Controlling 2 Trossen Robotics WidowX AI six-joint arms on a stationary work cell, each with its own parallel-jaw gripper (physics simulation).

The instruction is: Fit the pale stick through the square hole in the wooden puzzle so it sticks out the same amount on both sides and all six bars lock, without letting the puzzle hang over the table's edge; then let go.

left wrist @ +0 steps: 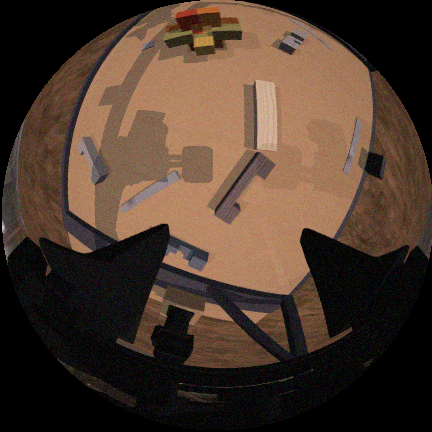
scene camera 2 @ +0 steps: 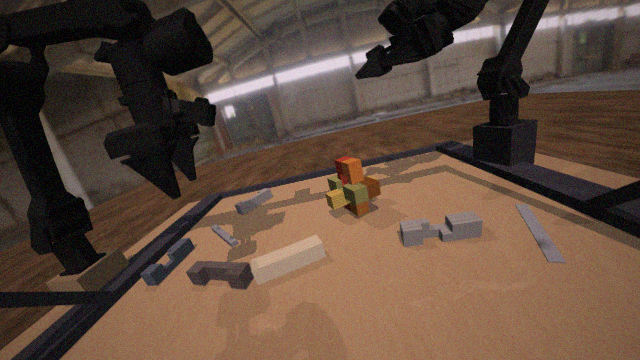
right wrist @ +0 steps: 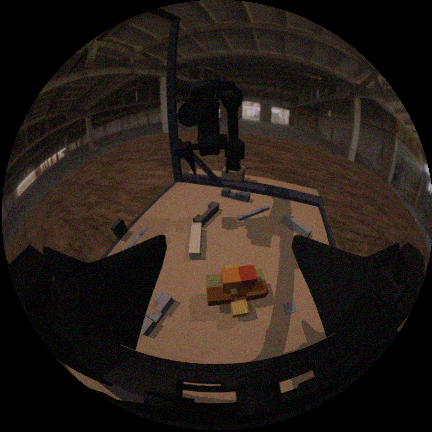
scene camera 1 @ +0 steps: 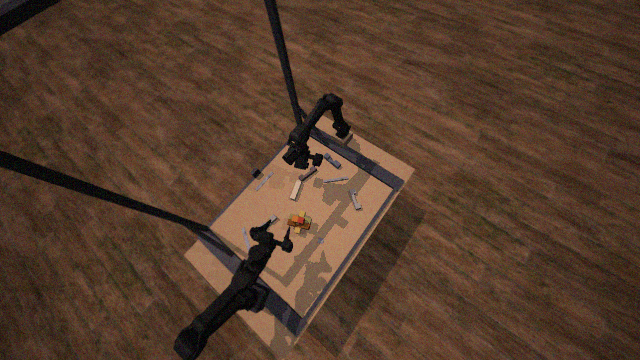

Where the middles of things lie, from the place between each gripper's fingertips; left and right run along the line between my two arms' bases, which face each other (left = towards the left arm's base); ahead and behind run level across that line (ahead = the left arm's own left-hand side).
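Scene:
The pale stick [scene camera 2: 287, 259] is 23 cm to the left of my right hand, 10 cm behind it and 27 cm below it. There's a black arm base [scene camera 2: 505, 145] too, and that's 23 cm below my right hand and 35 cm to the right of it.
The pale stick is 120 mm to the right of my left hand, 30 mm behind it and 160 mm below it. The black arm base is 700 mm to the right of my left hand, 70 mm ahead of it and 120 mm below it.

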